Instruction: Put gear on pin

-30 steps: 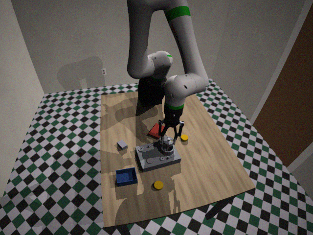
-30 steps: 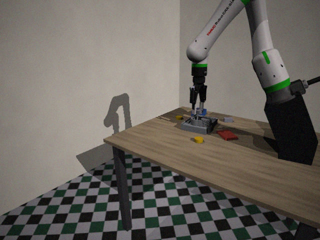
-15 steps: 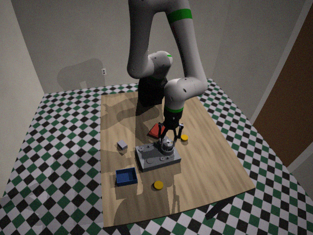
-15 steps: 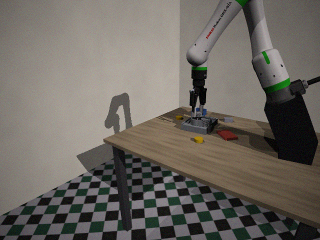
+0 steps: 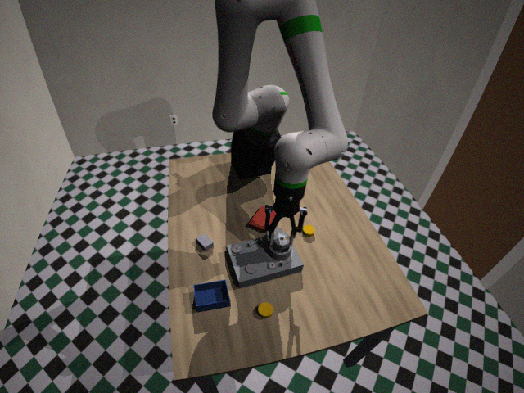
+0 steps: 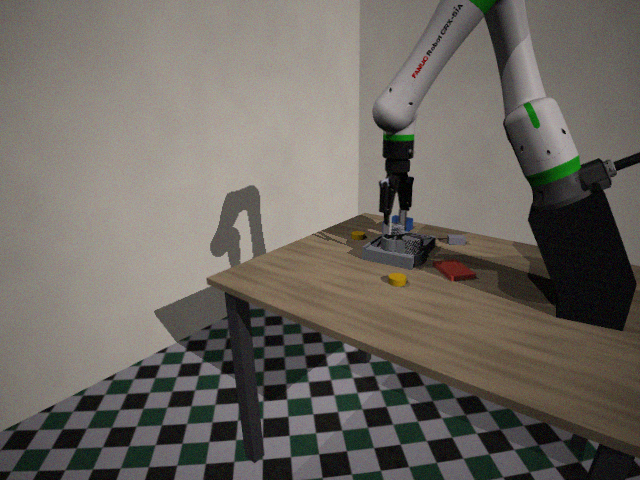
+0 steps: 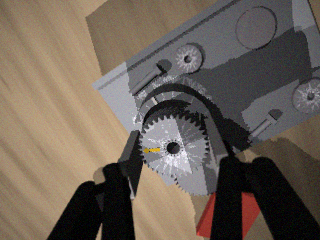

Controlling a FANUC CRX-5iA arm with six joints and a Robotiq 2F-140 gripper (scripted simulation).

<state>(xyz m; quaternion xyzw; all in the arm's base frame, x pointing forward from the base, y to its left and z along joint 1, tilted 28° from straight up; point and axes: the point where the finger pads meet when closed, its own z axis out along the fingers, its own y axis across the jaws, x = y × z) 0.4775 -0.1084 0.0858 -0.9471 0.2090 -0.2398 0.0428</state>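
Now: the gear 2 cm below my hand. Also, from my hand: small grey block 24 cm to the right, 16 cm behind, 11 cm below; then red block 20 cm behind, 11 cm below, 3 cm to the left; then grey bolt 8 cm to the right, 8 cm below, 7 cm behind.
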